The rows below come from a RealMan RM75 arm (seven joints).
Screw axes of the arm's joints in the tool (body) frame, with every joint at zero. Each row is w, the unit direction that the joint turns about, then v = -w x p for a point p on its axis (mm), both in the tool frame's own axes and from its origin. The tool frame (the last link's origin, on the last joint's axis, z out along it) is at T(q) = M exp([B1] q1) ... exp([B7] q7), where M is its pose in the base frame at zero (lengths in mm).
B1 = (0, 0, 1, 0, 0, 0)
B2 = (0, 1, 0, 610, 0, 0)
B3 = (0, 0, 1, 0, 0, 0)
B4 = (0, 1, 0, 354, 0, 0)
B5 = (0, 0, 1, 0, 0, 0)
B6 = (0, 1, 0, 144, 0, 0)
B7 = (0, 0, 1, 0, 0, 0)
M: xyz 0 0 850.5 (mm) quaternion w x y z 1 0 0 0
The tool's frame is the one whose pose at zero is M.
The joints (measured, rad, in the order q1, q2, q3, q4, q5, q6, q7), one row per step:
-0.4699 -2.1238 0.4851 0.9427 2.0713 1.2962 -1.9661
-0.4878 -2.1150 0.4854 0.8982 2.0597 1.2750 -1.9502
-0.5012 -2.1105 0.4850 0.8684 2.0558 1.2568 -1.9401
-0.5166 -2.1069 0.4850 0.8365 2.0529 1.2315 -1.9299
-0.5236 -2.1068 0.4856 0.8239 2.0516 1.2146 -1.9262
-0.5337 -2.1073 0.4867 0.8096 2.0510 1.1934 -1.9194
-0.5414 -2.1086 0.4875 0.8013 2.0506 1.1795 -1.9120
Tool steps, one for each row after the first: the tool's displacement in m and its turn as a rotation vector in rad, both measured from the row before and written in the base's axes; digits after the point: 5 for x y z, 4 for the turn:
0.00069 0.00551 -0.00434 0.0006 -0.0107 -0.0018
0.00041 0.00399 -0.00352 0.0003 -0.0044 0.0019
0.00044 0.00476 -0.00417 0.0022 -0.0024 0.0052
0.00012 0.00254 -0.00188 0.0044 0.0007 0.0053
0.00082 0.00354 -0.00244 0.0054 0.0040 0.0034
0.00121 0.00261 -0.00180 0.0040 0.0048 -0.0011

